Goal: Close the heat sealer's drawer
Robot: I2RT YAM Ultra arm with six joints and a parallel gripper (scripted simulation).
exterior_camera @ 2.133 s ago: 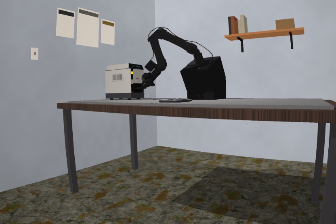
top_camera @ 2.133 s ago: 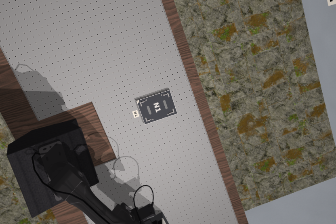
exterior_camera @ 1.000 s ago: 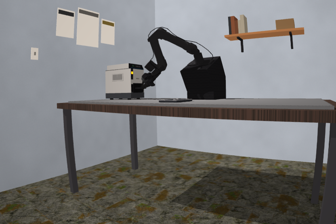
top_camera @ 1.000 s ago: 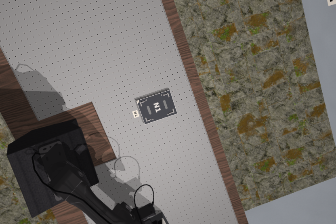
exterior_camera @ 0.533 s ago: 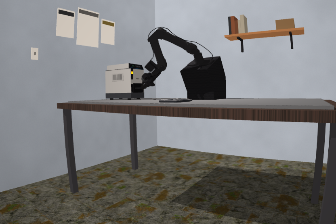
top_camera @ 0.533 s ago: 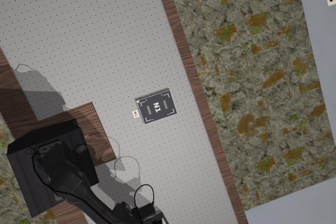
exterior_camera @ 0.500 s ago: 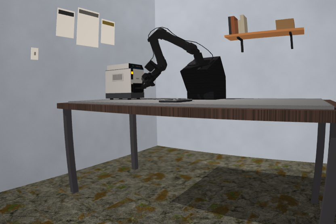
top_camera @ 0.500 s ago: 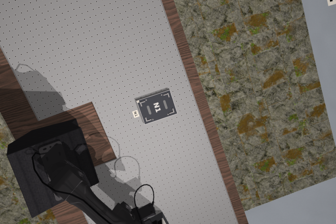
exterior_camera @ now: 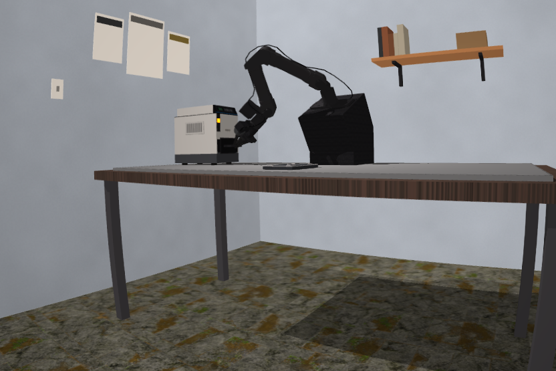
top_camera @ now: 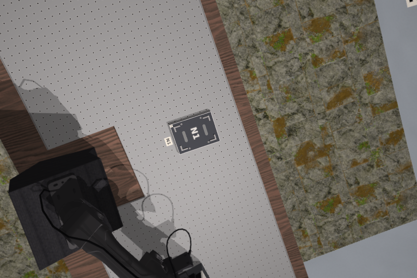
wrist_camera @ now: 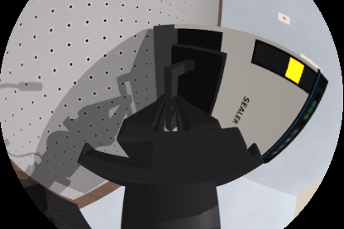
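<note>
Now: hand 10 cm to the left of the sealer drawer, 2 cm short of it and 1 cm above it. Round my hand: label tag 49 cm to the left, 9 cm below, 9 cm ahead.
</note>
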